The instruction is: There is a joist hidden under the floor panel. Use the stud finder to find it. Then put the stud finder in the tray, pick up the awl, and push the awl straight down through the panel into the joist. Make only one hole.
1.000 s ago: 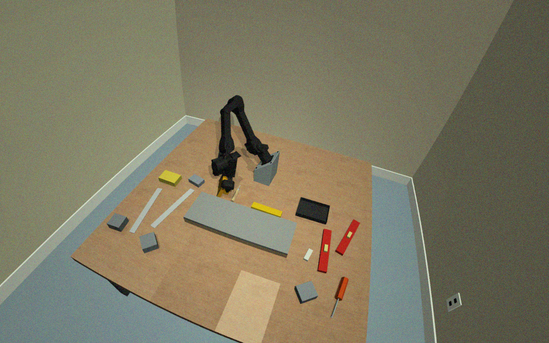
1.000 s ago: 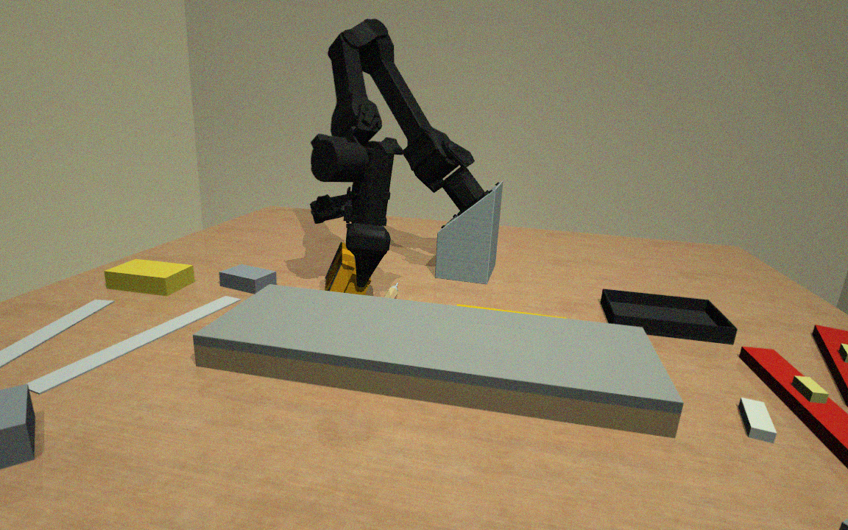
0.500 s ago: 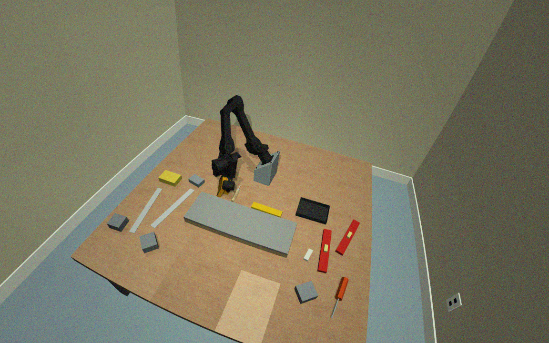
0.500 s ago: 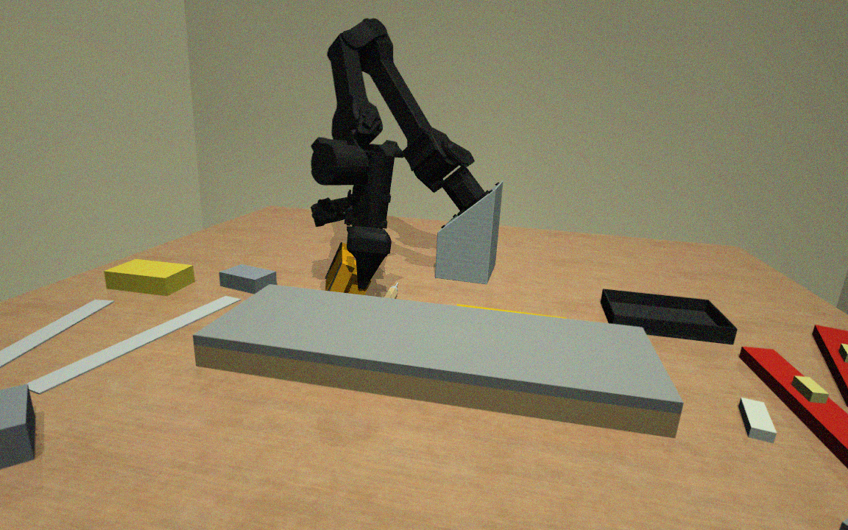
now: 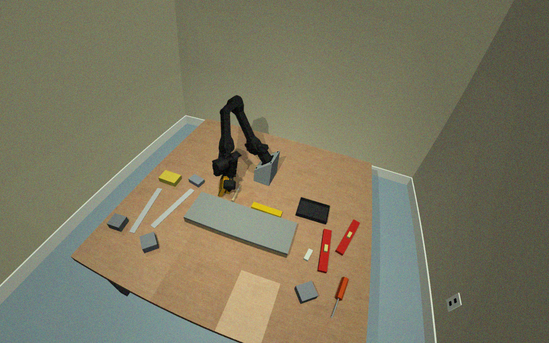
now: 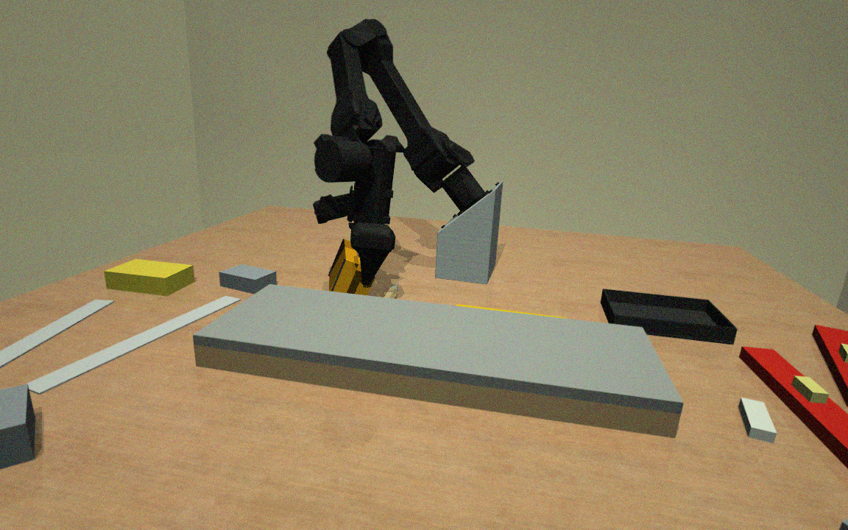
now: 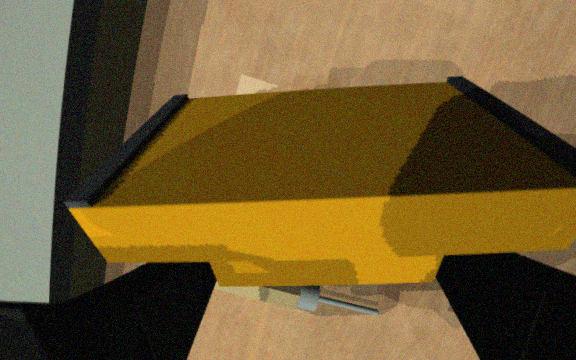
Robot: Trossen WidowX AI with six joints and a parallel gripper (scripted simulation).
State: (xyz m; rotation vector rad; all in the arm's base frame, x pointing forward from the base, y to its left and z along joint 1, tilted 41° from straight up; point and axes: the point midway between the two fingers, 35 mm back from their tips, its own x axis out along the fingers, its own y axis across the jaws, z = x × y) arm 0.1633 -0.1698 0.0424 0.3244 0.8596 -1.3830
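The awl is 50 mm to the left of my gripper tip and 20 mm below it. Round my gripper tip: thin yellow bar: 70 mm ahead, 240 mm to the left, 20 mm below; then grey block: 20 mm ahead, 200 mm to the right, 20 mm below; then yellow stud finder: 10 mm behind, 10 mm to the right.
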